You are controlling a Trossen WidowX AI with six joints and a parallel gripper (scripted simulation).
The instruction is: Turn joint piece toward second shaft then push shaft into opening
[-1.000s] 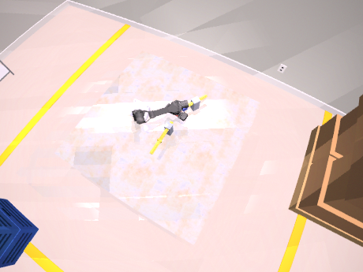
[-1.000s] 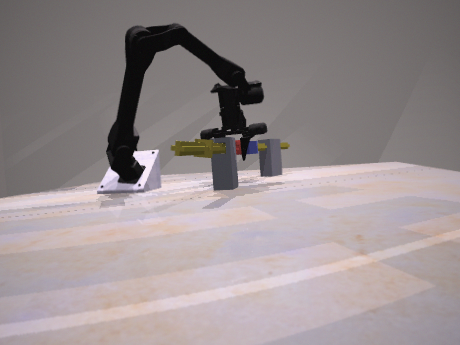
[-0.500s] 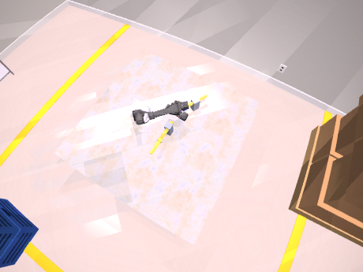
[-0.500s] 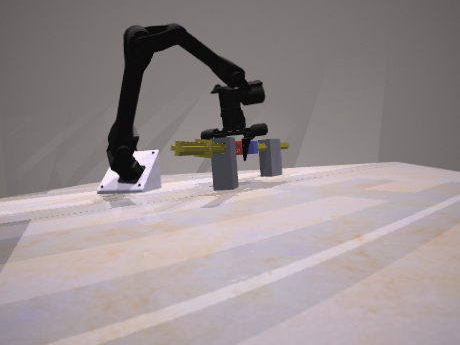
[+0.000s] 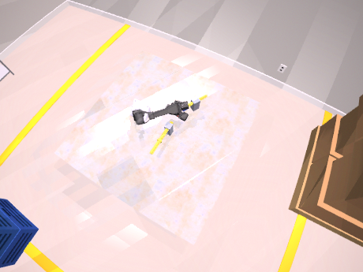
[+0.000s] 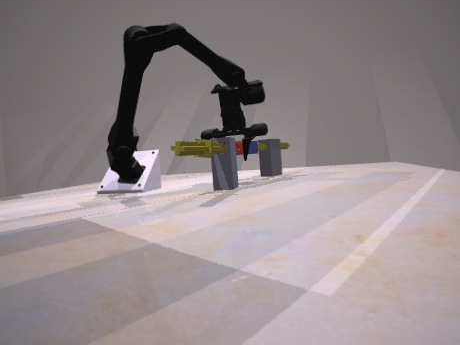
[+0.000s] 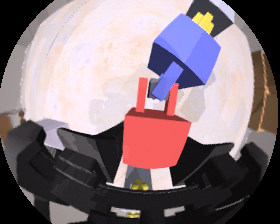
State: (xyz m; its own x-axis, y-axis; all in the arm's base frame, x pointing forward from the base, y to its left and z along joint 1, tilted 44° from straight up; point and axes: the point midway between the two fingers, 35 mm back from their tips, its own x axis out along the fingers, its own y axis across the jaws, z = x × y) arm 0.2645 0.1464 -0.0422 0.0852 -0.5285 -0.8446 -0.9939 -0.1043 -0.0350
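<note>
Now: gripper tip 1 cm to the right of the red joint piece and 4 cm below it.
</note>
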